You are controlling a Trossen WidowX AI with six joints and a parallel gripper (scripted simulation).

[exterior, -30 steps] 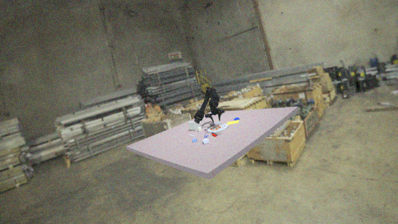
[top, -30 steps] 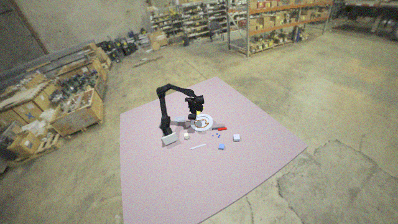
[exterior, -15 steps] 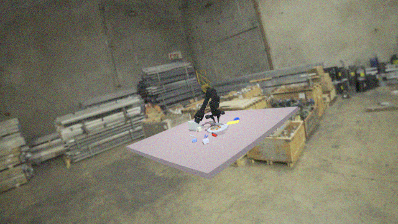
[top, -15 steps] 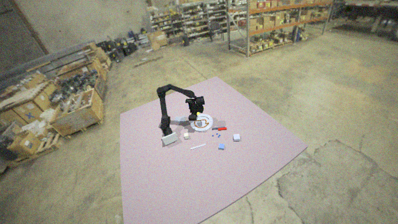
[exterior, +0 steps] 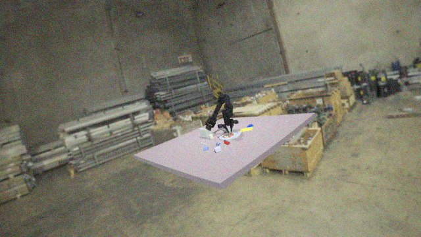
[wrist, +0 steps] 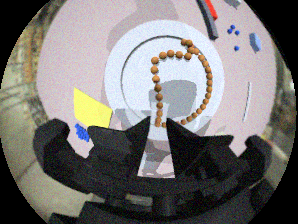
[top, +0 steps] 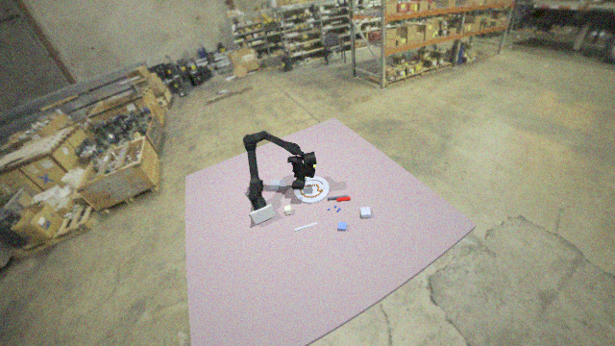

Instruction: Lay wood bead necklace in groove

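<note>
The yellow sheet is 6 cm ahead of my gripper tip, 15 cm to the left of it and 2 cm below it. From my gripper tip the other things lie so: cream cube (13 cm behind, 13 cm to the right); red-handled tool (16 cm ahead, 17 cm to the right, 1 cm below); grey plate (13 cm behind, 10 cm to the left, 2 cm below).
</note>
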